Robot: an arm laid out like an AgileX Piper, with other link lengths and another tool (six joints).
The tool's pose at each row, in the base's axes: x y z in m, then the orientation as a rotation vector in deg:
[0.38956, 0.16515, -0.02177, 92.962, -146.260, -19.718]
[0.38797, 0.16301, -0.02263, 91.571, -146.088, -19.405]
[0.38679, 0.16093, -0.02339, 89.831, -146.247, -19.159]
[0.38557, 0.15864, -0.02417, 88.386, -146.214, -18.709]
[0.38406, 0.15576, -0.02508, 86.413, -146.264, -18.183]
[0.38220, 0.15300, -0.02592, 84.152, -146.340, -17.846]
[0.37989, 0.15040, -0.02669, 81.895, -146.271, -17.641]
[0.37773, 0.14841, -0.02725, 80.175, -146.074, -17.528]
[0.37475, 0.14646, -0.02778, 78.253, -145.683, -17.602]
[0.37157, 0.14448, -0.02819, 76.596, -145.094, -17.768]
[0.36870, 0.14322, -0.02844, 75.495, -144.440, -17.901]
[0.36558, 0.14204, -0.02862, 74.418, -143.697, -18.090]
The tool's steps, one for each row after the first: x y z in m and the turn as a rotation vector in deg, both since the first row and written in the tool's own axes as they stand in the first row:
[0.00265, 0.00032, 0.00086, -0.358, 0.756, 0.818]
[0.00506, 0.00033, 0.00155, -0.680, 1.361, 1.939]
[0.00768, 0.00028, 0.00224, -0.903, 2.082, 2.844]
[0.01096, 0.00022, 0.00303, -1.193, 2.946, 4.110]
[0.01428, 0.00053, 0.00384, -1.636, 3.788, 5.565]
[0.01765, 0.00132, 0.00470, -2.207, 4.656, 6.989]
[0.02039, 0.00227, 0.00540, -2.733, 5.392, 8.048]
[0.02345, 0.00398, 0.00625, -3.507, 6.239, 9.191]
[0.02662, 0.00587, 0.00702, -4.356, 7.099, 10.122]
[0.02899, 0.00782, 0.00766, -5.070, 7.850, 10.684]
[0.03140, 0.01005, 0.00831, -5.855, 8.631, 11.210]

